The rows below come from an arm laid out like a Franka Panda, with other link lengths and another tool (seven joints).
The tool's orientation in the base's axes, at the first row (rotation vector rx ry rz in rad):
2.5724 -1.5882 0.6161
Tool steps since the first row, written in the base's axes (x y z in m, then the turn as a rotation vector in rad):
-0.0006 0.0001 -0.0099 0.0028 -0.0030 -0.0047
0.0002 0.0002 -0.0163 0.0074 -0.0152 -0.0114
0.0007 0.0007 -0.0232 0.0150 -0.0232 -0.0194
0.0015 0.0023 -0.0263 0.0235 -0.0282 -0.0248
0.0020 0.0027 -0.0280 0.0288 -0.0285 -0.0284
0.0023 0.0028 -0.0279 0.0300 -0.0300 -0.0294
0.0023 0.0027 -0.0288 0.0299 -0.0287 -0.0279
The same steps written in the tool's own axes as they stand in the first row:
-0.0039 0.0020 0.0089 0.0019 -0.0003 0.0059
-0.0060 0.0023 0.0150 0.0116 0.0025 0.0166
-0.0087 0.0027 0.0214 0.0185 0.0009 0.0282
-0.0109 0.0018 0.0240 0.0241 -0.0033 0.0370
-0.0116 0.0014 0.0257 0.0251 -0.0072 0.0420
-0.0116 0.0011 0.0256 0.0265 -0.0073 0.0437
-0.0118 0.0013 0.0265 0.0259 -0.0081 0.0420

